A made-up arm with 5 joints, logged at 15 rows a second.
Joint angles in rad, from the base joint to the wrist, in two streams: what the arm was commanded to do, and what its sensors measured. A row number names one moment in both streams.
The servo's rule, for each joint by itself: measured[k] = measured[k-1] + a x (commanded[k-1-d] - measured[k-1]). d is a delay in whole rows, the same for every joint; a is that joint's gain. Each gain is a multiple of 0.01, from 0.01 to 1. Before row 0 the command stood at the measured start. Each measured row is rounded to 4 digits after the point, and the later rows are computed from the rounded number. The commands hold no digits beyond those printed.
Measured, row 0:
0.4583, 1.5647, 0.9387, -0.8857, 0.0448
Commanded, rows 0 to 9:
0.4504, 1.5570, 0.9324, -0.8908, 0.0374
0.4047, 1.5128, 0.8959, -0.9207, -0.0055
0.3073, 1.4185, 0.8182, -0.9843, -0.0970
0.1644, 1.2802, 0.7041, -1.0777, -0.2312
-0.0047, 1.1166, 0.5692, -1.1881, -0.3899
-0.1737, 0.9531, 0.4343, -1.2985, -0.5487
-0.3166, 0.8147, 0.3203, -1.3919, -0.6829
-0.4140, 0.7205, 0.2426, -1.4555, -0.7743
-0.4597, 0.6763, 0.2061, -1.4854, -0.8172
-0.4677, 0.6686, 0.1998, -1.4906, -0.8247
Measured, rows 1 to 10:
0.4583, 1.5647, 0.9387, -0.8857, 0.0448
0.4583, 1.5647, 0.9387, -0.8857, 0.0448
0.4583, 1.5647, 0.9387, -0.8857, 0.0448
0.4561, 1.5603, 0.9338, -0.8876, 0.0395
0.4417, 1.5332, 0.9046, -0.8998, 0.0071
0.4041, 1.4678, 0.8381, -0.9311, -0.0679
0.3370, 1.3609, 0.7349, -0.9853, -0.1855
0.2413, 1.2216, 0.6073, -1.0603, -0.3327
0.1251, 1.0686, 0.4741, -1.1484, -0.4882
0.0014, 0.9239, 0.3557, -1.2385, -0.6284
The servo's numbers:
d 3
a 0.28 0.57 0.77 0.37 0.72

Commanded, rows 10 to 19:
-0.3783, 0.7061, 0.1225, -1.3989, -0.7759
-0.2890, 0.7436, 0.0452, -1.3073, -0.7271
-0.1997, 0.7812, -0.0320, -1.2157, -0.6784
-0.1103, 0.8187, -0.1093, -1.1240, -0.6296
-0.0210, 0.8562, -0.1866, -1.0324, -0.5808
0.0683, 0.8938, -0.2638, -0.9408, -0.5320
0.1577, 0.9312, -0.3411, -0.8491, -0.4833
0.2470, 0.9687, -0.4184, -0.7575, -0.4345
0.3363, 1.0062, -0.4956, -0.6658, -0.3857
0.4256, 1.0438, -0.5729, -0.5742, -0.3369
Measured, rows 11 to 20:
-0.1149, 0.8080, 0.2686, -1.3188, -0.7334
-0.2114, 0.7329, 0.2205, -1.3804, -0.7937
-0.2832, 0.6962, 0.2046, -1.4212, -0.8160
-0.3098, 0.7018, 0.1414, -1.4129, -0.7871
-0.3040, 0.7256, 0.0673, -1.3738, -0.7439
-0.2748, 0.7573, -0.0092, -1.3153, -0.6967
-0.2287, 0.7923, -0.0863, -1.2445, -0.6484
-0.1705, 0.8287, -0.1635, -1.1660, -0.5997
-0.1036, 0.8658, -0.2407, -1.0827, -0.5510
-0.0304, 0.9031, -0.3180, -0.9963, -0.5023

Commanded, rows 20 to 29:
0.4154, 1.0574, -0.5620, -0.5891, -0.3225
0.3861, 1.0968, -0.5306, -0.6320, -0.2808
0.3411, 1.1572, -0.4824, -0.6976, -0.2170
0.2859, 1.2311, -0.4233, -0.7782, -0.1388
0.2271, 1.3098, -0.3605, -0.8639, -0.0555
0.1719, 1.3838, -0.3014, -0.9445, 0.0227
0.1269, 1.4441, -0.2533, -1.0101, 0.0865
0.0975, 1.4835, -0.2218, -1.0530, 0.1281
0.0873, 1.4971, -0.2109, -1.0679, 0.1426
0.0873, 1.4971, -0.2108, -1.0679, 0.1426
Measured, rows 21 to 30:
0.0473, 0.9405, -0.3953, -0.9079, -0.4535
0.1282, 0.9779, -0.4725, -0.8183, -0.4047
0.2115, 1.0155, -0.5498, -0.7280, -0.3559
0.2686, 1.0394, -0.5592, -0.6766, -0.3319
0.3015, 1.0721, -0.5372, -0.6601, -0.2951
0.3126, 1.1206, -0.4950, -0.6740, -0.2389
0.3051, 1.1836, -0.4398, -0.7126, -0.1668
0.2833, 1.2555, -0.3787, -0.7686, -0.0867
0.2521, 1.3286, -0.3192, -0.8337, -0.0079
0.2170, 1.3944, -0.2685, -0.8990, 0.0601

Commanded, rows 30 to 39:
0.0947, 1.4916, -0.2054, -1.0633, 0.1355
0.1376, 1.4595, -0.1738, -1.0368, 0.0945
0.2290, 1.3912, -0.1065, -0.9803, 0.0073
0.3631, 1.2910, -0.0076, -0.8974, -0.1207
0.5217, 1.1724, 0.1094, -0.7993, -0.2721
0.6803, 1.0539, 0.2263, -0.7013, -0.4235
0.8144, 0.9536, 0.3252, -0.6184, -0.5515
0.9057, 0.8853, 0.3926, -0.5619, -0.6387
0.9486, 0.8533, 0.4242, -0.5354, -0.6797
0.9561, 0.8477, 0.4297, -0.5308, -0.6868
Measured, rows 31 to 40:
0.1835, 1.4452, -0.2325, -0.9560, 0.1091
0.1566, 1.4748, -0.2159, -0.9974, 0.1332
0.1372, 1.4875, -0.2120, -1.0235, 0.1400
0.1253, 1.4898, -0.2069, -1.0382, 0.1368
0.1287, 1.4725, -0.1814, -1.0377, 0.1063
0.1568, 1.4262, -0.1237, -1.0165, 0.0350
0.2146, 1.3491, -0.0343, -0.9724, -0.0771
0.3006, 1.2484, 0.0763, -0.9084, -0.2175
0.4069, 1.1375, 0.1918, -0.8318, -0.3658
0.5210, 1.0327, 0.2945, -0.7528, -0.4995

